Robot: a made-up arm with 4 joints. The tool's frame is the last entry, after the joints.
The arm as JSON. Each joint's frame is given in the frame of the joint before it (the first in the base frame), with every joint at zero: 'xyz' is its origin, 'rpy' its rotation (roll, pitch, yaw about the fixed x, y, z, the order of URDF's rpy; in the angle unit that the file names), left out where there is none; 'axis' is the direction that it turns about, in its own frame. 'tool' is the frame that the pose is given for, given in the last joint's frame.
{
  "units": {
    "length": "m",
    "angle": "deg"
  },
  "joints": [
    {
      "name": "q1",
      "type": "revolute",
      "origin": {
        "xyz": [
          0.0,
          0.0,
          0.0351
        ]
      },
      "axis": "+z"
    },
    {
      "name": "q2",
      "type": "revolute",
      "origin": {
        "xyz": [
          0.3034,
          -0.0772,
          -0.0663
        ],
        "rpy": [
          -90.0,
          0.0,
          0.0
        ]
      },
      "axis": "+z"
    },
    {
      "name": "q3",
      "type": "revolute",
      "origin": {
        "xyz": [
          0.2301,
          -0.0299,
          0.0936
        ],
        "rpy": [
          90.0,
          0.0,
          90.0
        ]
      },
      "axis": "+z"
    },
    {
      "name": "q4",
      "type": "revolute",
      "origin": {
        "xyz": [
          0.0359,
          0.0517,
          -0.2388
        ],
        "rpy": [
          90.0,
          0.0,
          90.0
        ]
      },
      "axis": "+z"
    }
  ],
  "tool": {
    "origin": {
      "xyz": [
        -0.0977,
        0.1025,
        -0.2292
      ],
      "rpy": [
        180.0,
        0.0,
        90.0
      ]
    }
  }
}
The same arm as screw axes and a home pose.
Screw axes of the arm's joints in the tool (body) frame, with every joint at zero. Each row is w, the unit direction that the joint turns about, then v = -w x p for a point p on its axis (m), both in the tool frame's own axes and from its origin. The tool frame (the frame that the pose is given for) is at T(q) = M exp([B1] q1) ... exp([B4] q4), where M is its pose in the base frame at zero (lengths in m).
B1 = (0, 0, 1, 0.0296, 0.3972, 0)
B2 = (0, 1, 0, 0.2232, 0, -0.0938)
B3 = (1, 0, 0, 0, -0.1933, -0.046)
B4 = (0, 0, -1, -0.0977, -0.1025, 0)
M: xyz 0.3972 -0.0296 0.192 (m) rpy 0 0 0 (rad, as in URDF)

